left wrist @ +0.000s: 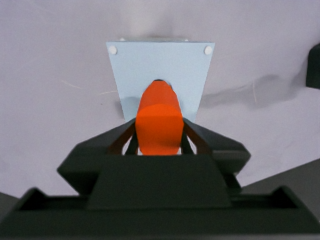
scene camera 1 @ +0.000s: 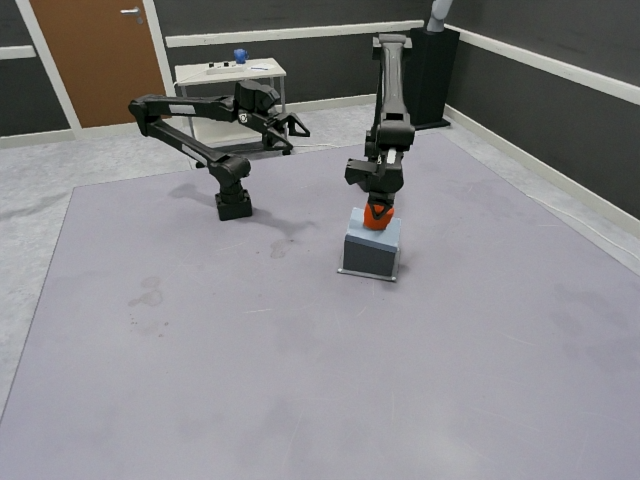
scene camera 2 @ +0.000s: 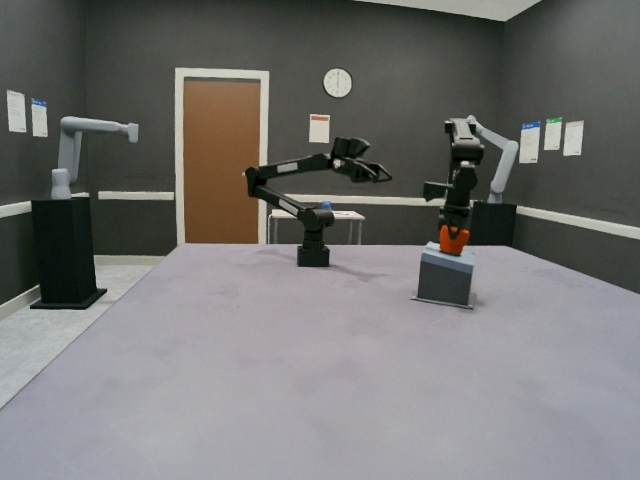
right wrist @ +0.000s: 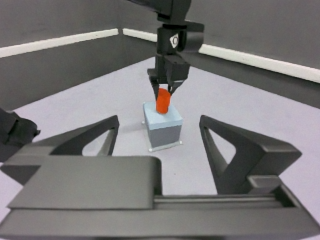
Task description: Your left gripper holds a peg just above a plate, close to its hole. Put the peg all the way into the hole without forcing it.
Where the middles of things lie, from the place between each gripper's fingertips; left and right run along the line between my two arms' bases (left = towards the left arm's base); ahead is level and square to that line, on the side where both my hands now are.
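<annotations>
My left gripper [scene camera 2: 453, 237] is 70 mm above the light blue sloping plate [scene camera 1: 384, 239] and 10 mm past it. The dark grey block [scene camera 2: 437, 284] is 10 mm behind my left hand and 120 mm below it, while the orange peg [left wrist: 159, 124] is 20 mm below my left hand.
As for my right hand [scene camera 1: 301, 141], the orange peg is 200 mm ahead of it, 160 mm to the left of it and 170 mm below it. The light blue sloping plate is 190 mm ahead of my right hand, 160 mm to the left of it and 230 mm below it. The dark grey block is 190 mm ahead of my right hand, 160 mm to the left of it and 270 mm below it.
</annotations>
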